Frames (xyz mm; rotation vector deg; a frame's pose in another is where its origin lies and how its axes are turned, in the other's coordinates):
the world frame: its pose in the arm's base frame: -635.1 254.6 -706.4 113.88 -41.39 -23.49
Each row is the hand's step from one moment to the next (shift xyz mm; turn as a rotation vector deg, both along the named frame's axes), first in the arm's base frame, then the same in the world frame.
Working: the arm's base frame: its pose in the world frame: 656.6 505.9 -529.3 -113.88 41.39 23.49

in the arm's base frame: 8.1 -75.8 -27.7 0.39 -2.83 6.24
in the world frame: 54.4 1.9 60.1 2.15 6.36 -1.40
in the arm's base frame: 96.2 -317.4 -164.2 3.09 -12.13 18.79
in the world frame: 275.5 -54.1 241.1 10.27 19.90 -2.86
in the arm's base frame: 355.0 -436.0 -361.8 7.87 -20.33 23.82
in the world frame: 548.9 -264.3 275.5 19.22 25.83 -2.49
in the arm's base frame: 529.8 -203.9 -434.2 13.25 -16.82 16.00
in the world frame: 534.6 -470.7 59.1 21.06 15.98 -3.94
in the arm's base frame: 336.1 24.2 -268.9 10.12 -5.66 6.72
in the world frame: 241.1 -350.7 -68.8 11.45 4.72 -5.11
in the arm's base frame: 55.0 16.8 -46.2 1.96 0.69 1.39
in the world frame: 31.2 -64.1 -18.8 1.08 0.32 -2.23
